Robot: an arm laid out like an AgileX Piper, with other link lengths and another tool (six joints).
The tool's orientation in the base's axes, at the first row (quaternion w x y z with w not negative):
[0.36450, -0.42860, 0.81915, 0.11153]
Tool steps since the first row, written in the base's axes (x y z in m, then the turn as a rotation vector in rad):
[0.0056, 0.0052, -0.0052, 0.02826, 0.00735, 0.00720]
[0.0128, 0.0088, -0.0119, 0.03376, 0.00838, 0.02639]
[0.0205, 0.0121, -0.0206, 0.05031, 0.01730, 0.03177]
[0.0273, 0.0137, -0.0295, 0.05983, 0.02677, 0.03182]
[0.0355, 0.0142, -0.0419, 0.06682, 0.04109, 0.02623]
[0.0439, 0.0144, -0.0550, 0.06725, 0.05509, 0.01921]
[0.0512, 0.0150, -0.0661, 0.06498, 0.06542, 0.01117]
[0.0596, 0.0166, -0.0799, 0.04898, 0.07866, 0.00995]
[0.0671, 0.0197, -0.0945, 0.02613, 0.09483, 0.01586]
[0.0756, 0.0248, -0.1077, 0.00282, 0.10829, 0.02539]
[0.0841, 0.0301, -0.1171, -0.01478, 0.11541, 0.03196]
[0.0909, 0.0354, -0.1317, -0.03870, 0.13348, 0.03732]
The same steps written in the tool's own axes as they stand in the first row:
[-0.0017, -0.0006, 0.0091, -0.01992, -0.01861, 0.01271]
[-0.0019, -0.0031, 0.0192, -0.03587, -0.02478, 0.00236]
[-0.0008, -0.0060, 0.0309, -0.05121, -0.03302, 0.01126]
[0.0019, -0.0092, 0.0414, -0.06062, -0.03473, 0.02069]
[0.0072, -0.0137, 0.0546, -0.06820, -0.03078, 0.03525]
[0.0131, -0.0185, 0.0682, -0.07218, -0.02170, 0.04738]
[0.0177, -0.0224, 0.0800, -0.07220, -0.01260, 0.05706]
[0.0232, -0.0262, 0.0948, -0.07370, 0.00814, 0.05646]
[0.0286, -0.0283, 0.1104, -0.07945, 0.03510, 0.04881]
[0.0315, -0.0302, 0.1266, -0.08586, 0.06031, 0.03702]
[0.0316, -0.0324, 0.1402, -0.08837, 0.07757, 0.02706]
[0.0359, -0.0326, 0.1565, -0.09453, 0.10660, 0.02021]

